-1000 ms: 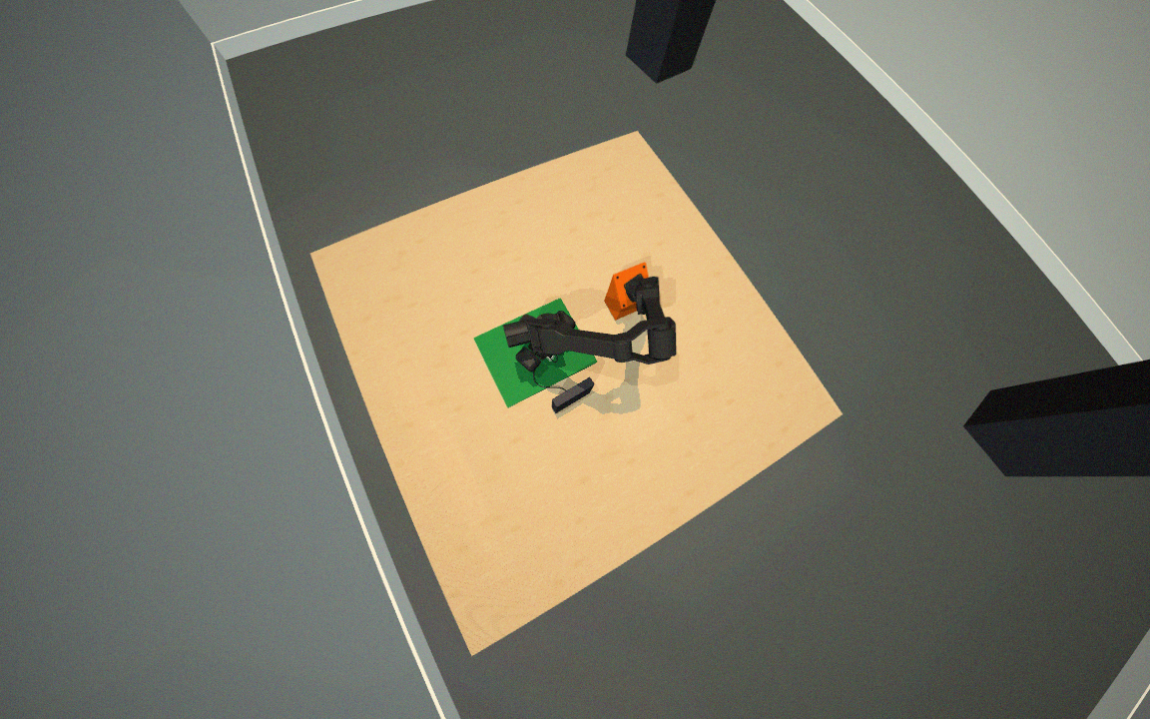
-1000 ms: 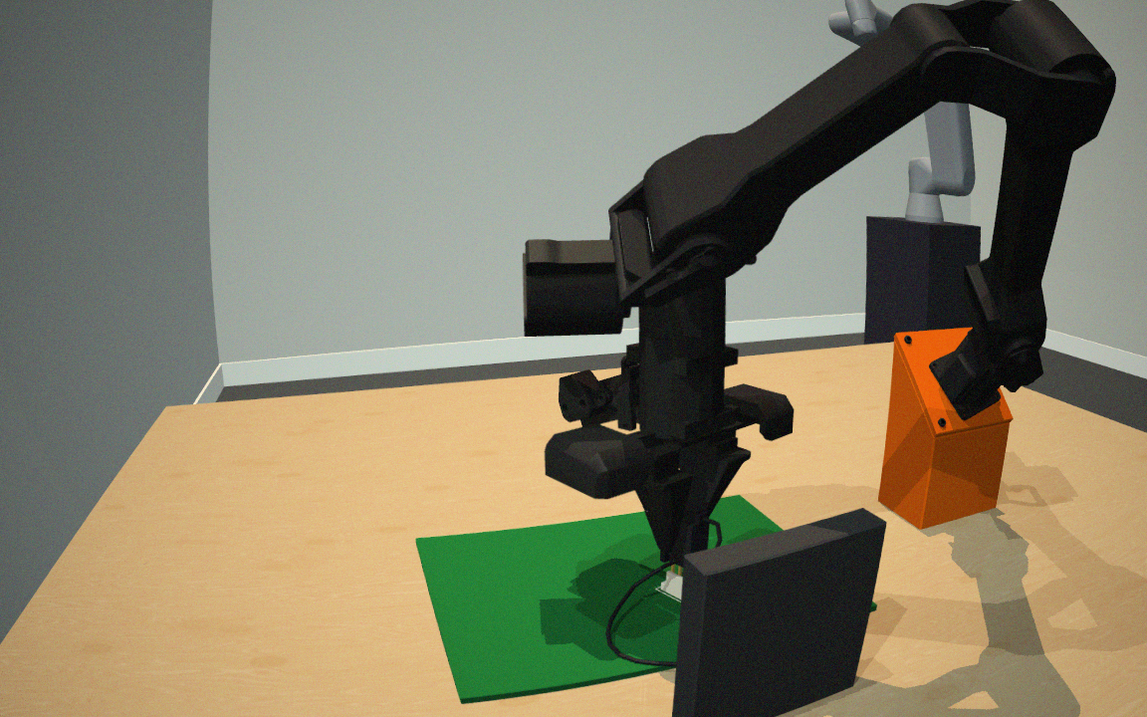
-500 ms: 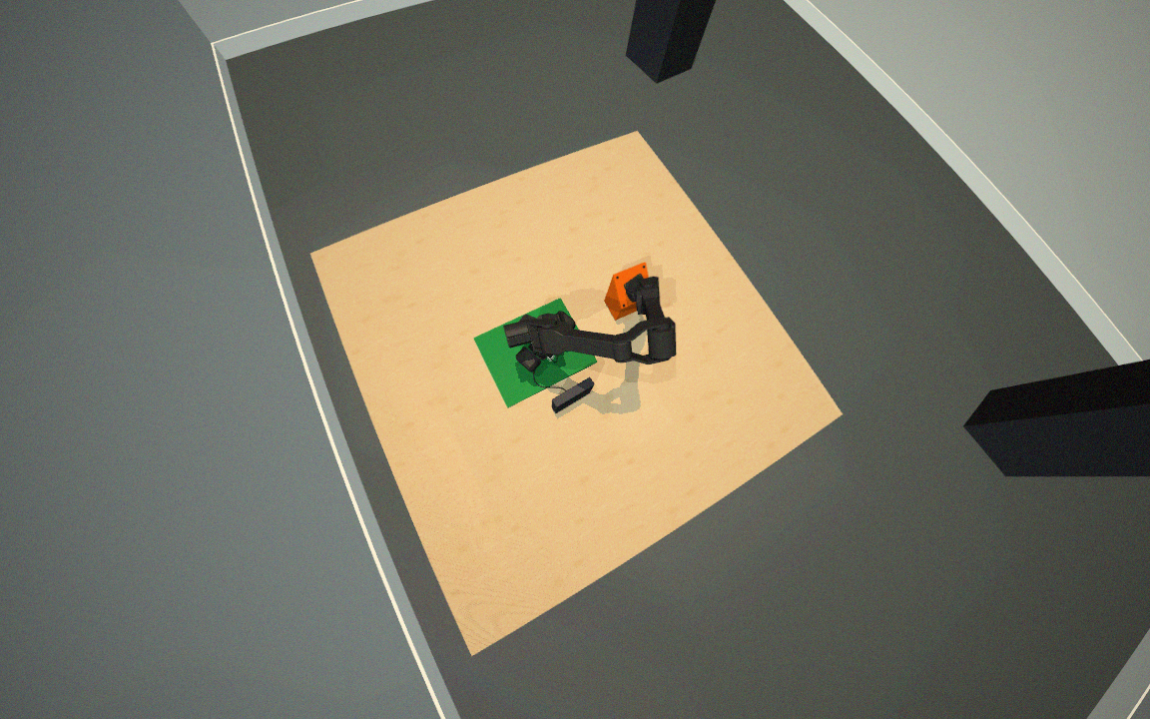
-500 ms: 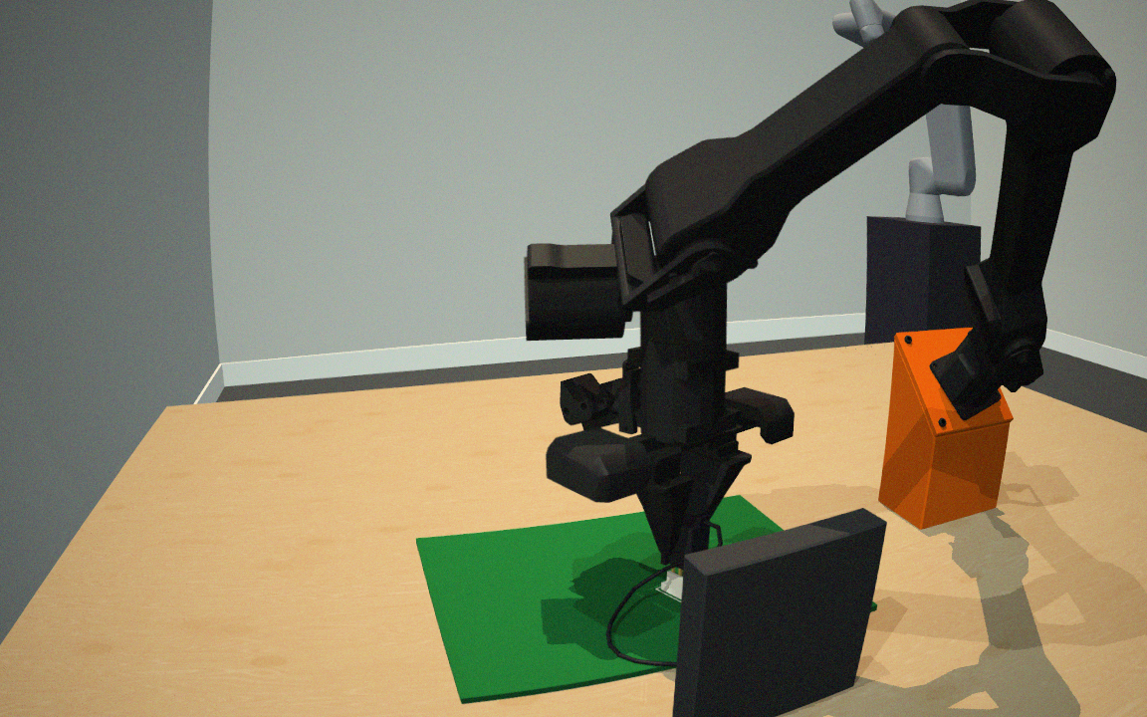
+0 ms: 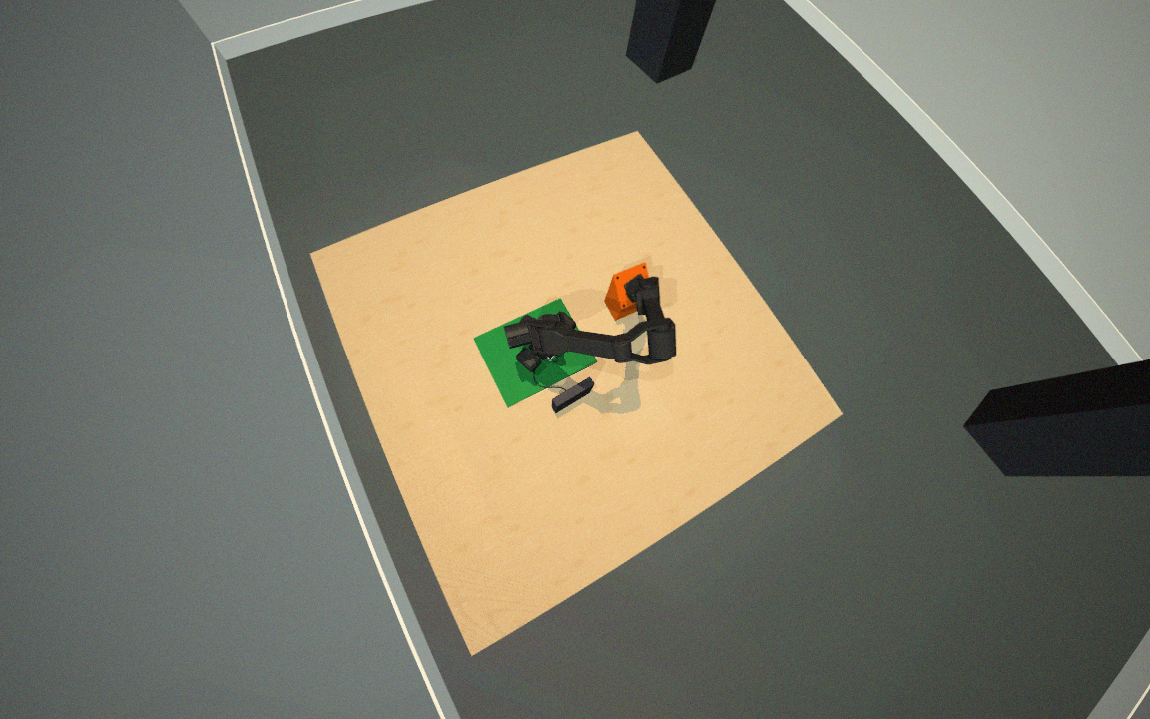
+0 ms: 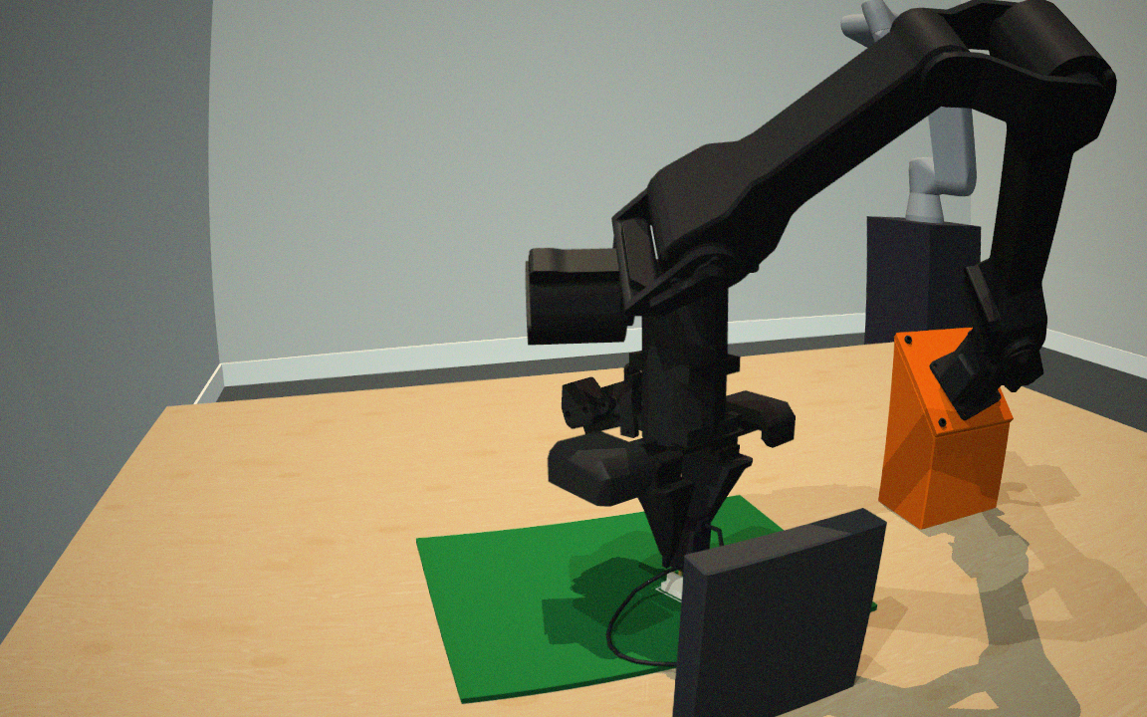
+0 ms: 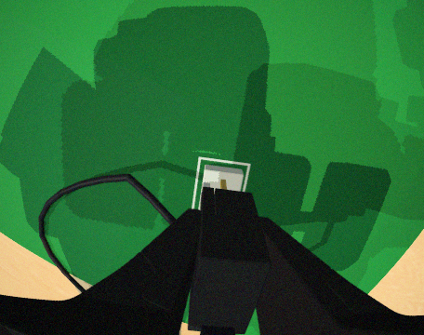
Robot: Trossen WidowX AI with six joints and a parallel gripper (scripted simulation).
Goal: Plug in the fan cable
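The green board lies 2 cm ahead of my gripper tip, 3 cm to the right of it and 5 cm below it. Also, from my gripper tip: black fan (2 cm ahead, 15 cm to the left, 2 cm above); black plug (1 cm to the left, 1 cm above).
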